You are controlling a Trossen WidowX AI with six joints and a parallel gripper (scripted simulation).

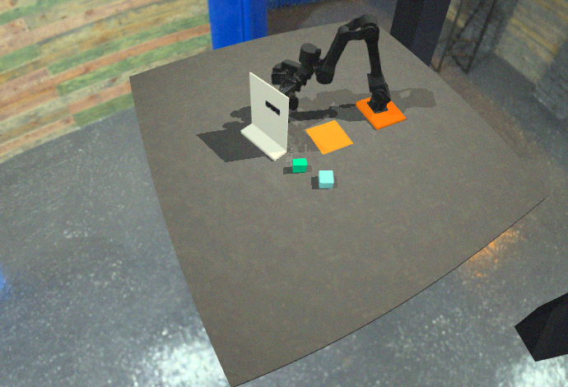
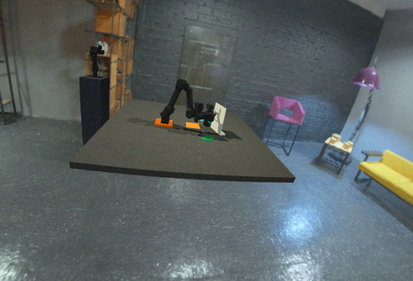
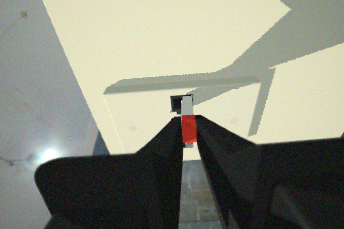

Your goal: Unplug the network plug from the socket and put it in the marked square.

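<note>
My gripper tip is now 17 cm past the orange marked square, 8 cm to the right of it and 16 cm above it. Round my gripper tip: cream upright panel (3 cm ahead, 3 cm to the left, 5 cm below); green cube (1 cm behind, 17 cm to the left, 14 cm below); network plug (1 cm ahead).
</note>
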